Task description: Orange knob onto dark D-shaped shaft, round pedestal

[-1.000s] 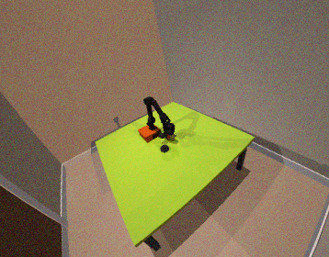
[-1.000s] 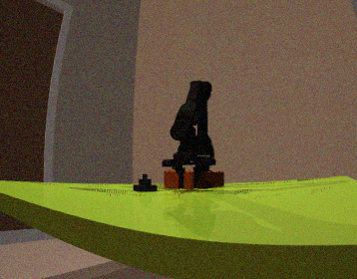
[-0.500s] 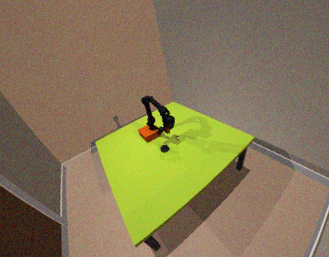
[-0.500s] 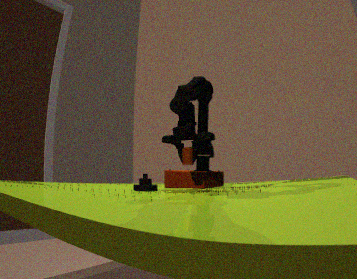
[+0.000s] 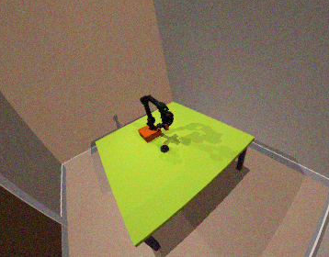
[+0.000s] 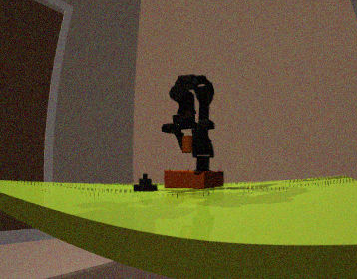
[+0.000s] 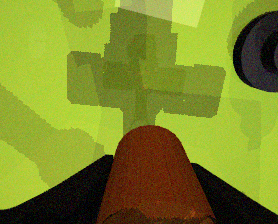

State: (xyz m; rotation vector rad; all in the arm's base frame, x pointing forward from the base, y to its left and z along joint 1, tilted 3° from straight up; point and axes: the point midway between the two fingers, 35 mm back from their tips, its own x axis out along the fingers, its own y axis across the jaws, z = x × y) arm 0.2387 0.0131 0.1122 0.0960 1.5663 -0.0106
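Right now the pedestal is 14 cm to the right of my gripper tip, 11 cm below it and 6 cm ahead of it. Round my gripper tip: orange knob (2 cm above).
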